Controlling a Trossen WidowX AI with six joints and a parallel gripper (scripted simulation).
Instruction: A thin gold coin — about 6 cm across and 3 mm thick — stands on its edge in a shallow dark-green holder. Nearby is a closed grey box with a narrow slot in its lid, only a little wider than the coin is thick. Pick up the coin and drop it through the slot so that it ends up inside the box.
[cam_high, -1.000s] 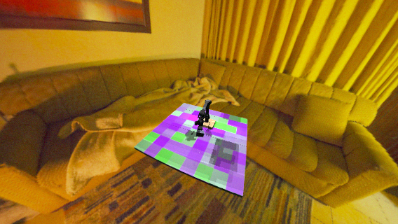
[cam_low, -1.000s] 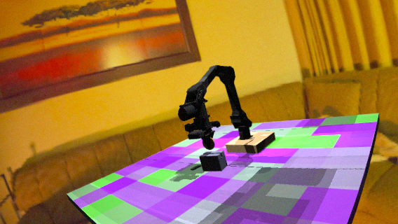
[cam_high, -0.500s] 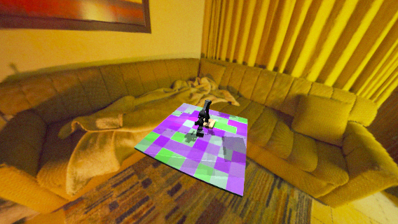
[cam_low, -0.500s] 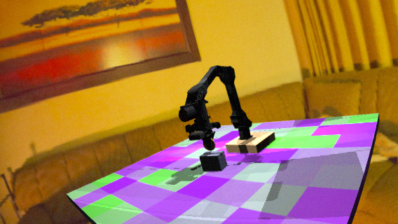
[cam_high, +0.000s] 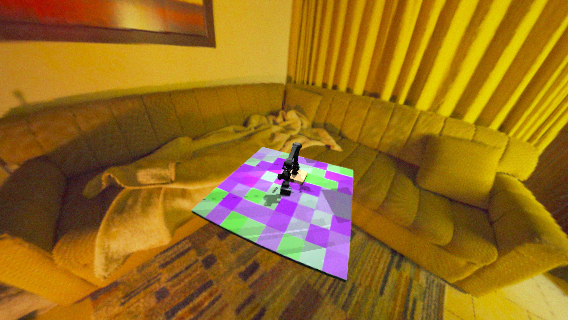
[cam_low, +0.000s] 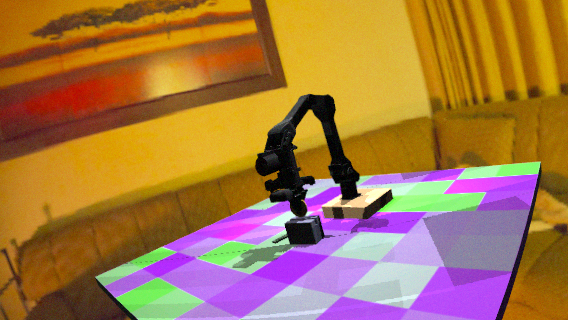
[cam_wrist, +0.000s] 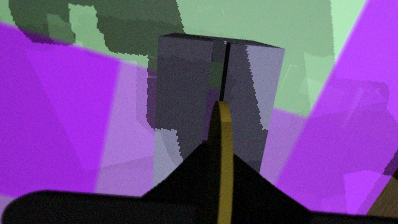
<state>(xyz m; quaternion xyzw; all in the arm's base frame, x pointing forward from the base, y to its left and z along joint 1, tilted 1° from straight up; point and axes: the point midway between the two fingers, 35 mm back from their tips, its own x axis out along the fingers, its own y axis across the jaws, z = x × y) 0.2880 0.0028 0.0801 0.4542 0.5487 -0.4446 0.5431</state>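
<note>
Right now my gripper tip is 20 mm below the gold coin.
</note>
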